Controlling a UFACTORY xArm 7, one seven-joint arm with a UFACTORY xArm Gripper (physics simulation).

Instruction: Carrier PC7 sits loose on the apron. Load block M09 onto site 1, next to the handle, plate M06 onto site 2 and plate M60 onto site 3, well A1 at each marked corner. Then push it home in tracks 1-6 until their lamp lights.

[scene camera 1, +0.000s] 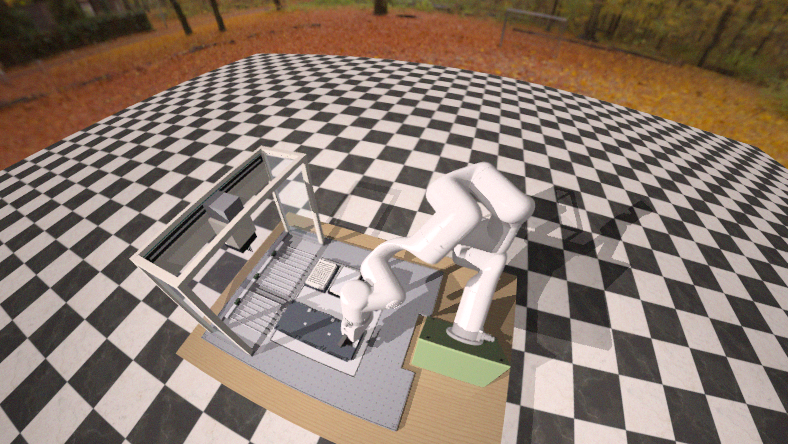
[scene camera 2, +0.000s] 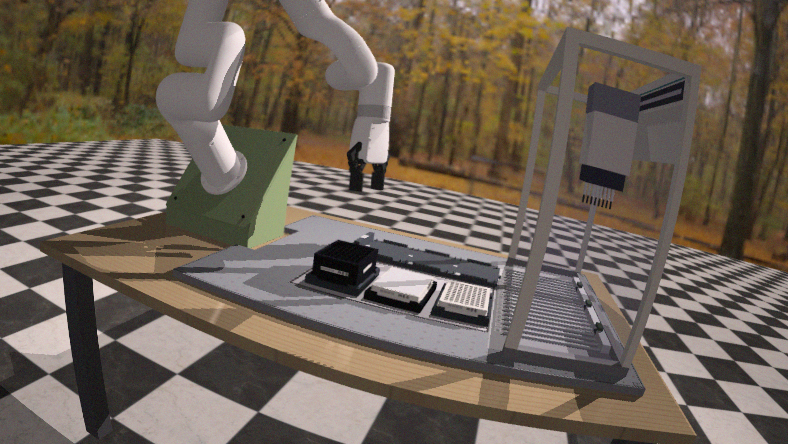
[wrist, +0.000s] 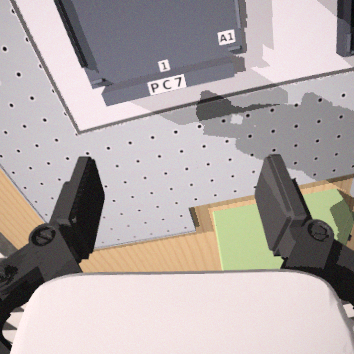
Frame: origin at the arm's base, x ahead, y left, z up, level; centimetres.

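Seen in the pictures: gripper, fingertip midpoint: (scene camera 2: 366, 190) (wrist: 179, 174); arm's base, link origin: (scene camera 1: 464, 337) (scene camera 2: 224, 173).
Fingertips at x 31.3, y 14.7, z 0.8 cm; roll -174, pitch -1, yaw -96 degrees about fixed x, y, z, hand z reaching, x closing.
Observation:
Offsets run from my fingertips to a thing's top centre. Level surfaces: height alone.
Carrier PC7 {dx +16.8, dy +2.6, dz -10.5 cm} (scene camera 1: 308, 326) (scene camera 2: 441, 265) (wrist: 160, 30) lies dark grey and empty on the pale apron. In the wrist view, its end strip bears the label PC7, with "1" and "A1" at the near site. A tall black block {dx +7.7, dy -21.2, dz -8.1 cm} (scene camera 2: 345, 263) sits in a dark holder; the arm hides it in scene camera 1. A smooth white plate {dx +18.8, dy -19.8, dz -10.9 cm} (scene camera 2: 402, 285) sits in the middle holder and a plate with many wells {dx +30.0, dy -17.9, dz -10.9 cm} (scene camera 1: 322, 274) (scene camera 2: 466, 298) in the far one. Their labels are too small to read. My gripper (scene camera 1: 347, 339) (scene camera 2: 367, 185) (wrist: 179, 174) is open and empty, high above the carrier's labelled end.
Ribbed tracks (scene camera 1: 283, 274) (scene camera 2: 551, 311) lie beyond the carrier, under a tall frame (scene camera 1: 231, 237) (scene camera 2: 551, 170) with a hanging pipette head (scene camera 1: 226, 217) (scene camera 2: 609, 140). A perforated grey board {dz -13.5 cm} (scene camera 1: 380, 391) (scene camera 2: 408, 336) (wrist: 150, 175) lies beneath. The arm's green base (scene camera 1: 457, 361) (scene camera 2: 272, 193) (wrist: 245, 240) stands beside it.

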